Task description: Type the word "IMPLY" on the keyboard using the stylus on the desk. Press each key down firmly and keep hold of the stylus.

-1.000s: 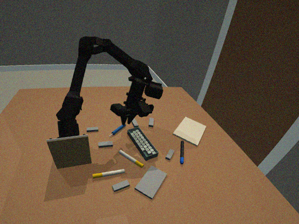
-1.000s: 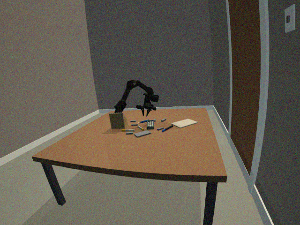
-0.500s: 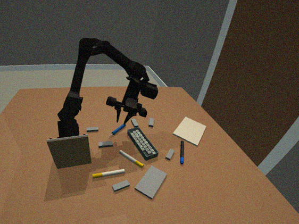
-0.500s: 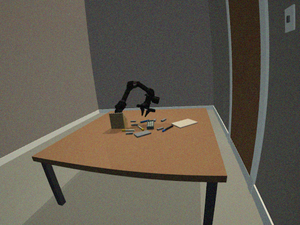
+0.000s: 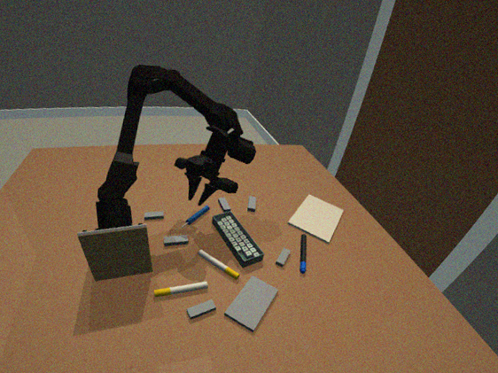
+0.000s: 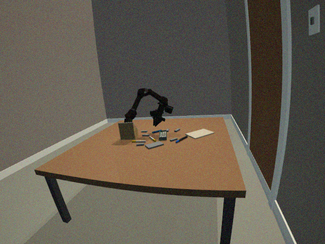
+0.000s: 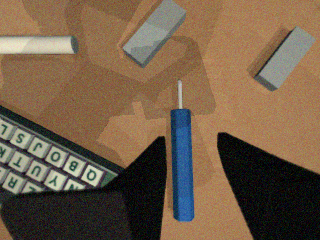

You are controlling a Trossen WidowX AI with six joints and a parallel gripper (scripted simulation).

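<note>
Right now the blue stylus is 6 cm below my gripper tip, 1 cm to the right of it and 1 cm behind it. The rest, counted from my gripper tip: grey slab (29 cm to the right, 10 cm ahead, 6 cm below); then white stylus tip (6 cm below, 3 cm to the right, 3 cm behind); then cream pad (41 cm ahead, 6 cm below, 2 cm to the right).
</note>
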